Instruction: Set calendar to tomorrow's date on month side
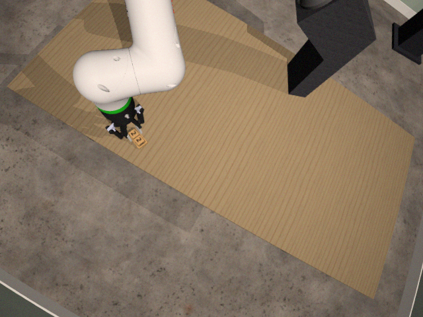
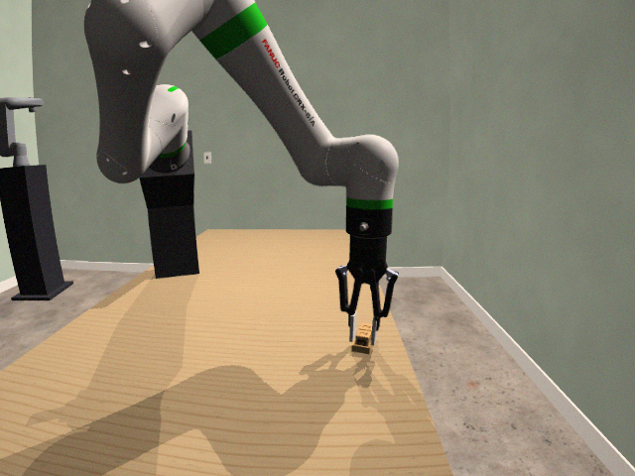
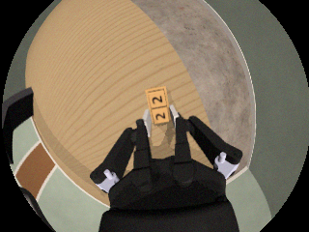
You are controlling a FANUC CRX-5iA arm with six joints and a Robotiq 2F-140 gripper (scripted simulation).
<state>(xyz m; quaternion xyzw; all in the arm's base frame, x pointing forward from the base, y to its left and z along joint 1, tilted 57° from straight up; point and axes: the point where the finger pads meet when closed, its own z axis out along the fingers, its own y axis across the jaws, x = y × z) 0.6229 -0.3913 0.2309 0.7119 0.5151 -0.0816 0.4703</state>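
Right now my hand is 10 mm short of the wooden tray, 10 mm to the right of it and 40 mm above it.
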